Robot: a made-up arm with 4 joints.
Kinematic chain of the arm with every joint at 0, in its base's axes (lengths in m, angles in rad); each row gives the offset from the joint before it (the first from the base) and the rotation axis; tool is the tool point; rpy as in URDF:
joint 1: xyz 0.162 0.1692 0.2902 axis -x
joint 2: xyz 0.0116 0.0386 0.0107 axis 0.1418 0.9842 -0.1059
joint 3: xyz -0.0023 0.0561 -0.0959 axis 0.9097 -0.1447 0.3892
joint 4: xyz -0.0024 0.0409 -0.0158 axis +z
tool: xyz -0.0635 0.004 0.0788 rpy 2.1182 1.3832 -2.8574
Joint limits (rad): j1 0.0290..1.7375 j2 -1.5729..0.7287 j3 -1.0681..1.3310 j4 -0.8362..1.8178
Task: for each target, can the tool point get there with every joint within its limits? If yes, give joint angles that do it. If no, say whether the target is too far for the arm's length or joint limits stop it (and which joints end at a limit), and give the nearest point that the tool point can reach.
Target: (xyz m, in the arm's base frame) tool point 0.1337 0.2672 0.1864
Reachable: yes | joints 0.3234 -0.7176 0.1682 -0.1721
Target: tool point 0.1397 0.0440 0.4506
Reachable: no: joint limits stop it (at a limit: joint 1, joint 3) | nearest point 0.1654 0.0791 0.2899 | short by 0.167 m
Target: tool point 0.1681 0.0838 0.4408
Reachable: no: joint limits stop it (at a limit: joint 1, joint 3) | nearest point 0.1840 0.0809 0.2923 | short by 0.149 m
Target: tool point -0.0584 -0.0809 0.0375
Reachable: no: too far | nearest point 0.1042 0.0501 0.0870 | short by 0.215 m
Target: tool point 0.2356 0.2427 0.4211
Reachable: no: joint limits stop it (at a limit: joint 1, joint 2, joint 3, joint 4) | nearest point 0.2619 0.2064 0.3238 | short by 0.107 m
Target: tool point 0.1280 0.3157 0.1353
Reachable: yes | joints 0.4856 0.1899 -0.7933 -0.2936
